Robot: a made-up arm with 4 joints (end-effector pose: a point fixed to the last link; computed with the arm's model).
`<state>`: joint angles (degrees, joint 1 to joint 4).
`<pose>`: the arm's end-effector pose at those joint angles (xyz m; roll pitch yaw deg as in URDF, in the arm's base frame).
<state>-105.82 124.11 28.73 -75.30</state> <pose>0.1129 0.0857 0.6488 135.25 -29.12 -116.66</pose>
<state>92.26 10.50 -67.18 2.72</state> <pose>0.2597 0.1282 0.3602 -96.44 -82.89 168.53</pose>
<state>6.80 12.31 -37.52 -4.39</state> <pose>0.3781 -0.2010 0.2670 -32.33 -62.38 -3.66</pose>
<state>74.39 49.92 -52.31 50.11</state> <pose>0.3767 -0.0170 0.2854 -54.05 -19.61 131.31</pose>
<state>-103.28 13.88 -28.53 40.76</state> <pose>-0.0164 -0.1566 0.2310 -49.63 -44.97 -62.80</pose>
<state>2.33 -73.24 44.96 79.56</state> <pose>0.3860 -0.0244 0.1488 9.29 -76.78 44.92</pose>
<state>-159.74 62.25 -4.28 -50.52</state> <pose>0.1251 0.2420 0.3118 -105.83 -45.58 160.18</pose>
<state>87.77 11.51 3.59 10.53</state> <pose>0.3974 0.0014 0.1636 -39.38 -28.23 73.18</pose>
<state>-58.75 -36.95 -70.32 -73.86</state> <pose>0.1934 -0.2754 0.4635 68.16 -2.99 -159.54</pose>
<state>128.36 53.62 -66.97 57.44</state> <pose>0.2221 0.1167 0.3052 -56.05 -18.90 -156.58</pose>
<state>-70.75 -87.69 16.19 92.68</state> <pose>0.3228 -0.2988 0.2768 -132.47 -51.87 116.77</pose>
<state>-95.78 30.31 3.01 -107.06</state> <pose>-0.1247 -0.0197 0.2246 -39.22 -67.45 127.83</pose>
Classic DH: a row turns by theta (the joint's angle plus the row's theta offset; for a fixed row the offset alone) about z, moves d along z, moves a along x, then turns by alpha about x. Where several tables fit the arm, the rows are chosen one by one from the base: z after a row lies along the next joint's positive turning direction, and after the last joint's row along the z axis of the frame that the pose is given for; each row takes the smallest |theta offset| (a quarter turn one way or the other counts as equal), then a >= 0, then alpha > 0; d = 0 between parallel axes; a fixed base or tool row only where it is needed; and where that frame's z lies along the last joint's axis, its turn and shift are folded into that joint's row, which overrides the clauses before.
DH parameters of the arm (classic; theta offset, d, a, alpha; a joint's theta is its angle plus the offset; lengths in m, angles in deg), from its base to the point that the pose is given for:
base (fixed): -19.57 0 0.191 0
joint 1: 56.38 0.3461 0.0042 -110.95
joint 2: -70.03 0.0146 -0.0868 -40.32
joint 3: 89.23 -0.1939 0.134 118.62
joint 4: 30.34 -0.204 0.038 -46.38
tool (fixed): -58.25 0.0135 0 0

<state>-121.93 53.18 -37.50 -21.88</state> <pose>-0.0685 -0.0196 0.2797 -71.98 -41.38 -132.21</pose>
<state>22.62 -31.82 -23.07 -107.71</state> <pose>0.4768 -0.0979 0.2614 -0.99 2.31 -99.39</pose>
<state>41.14 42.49 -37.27 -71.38</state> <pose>0.4344 -0.1740 0.2838 -35.95 -63.20 -39.39</pose>
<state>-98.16 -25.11 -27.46 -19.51</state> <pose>0.0389 -0.2939 0.2868 35.00 -53.79 -171.52</pose>
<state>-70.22 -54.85 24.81 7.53</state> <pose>0.2393 -0.3076 0.1621 17.88 -39.35 -102.56</pose>
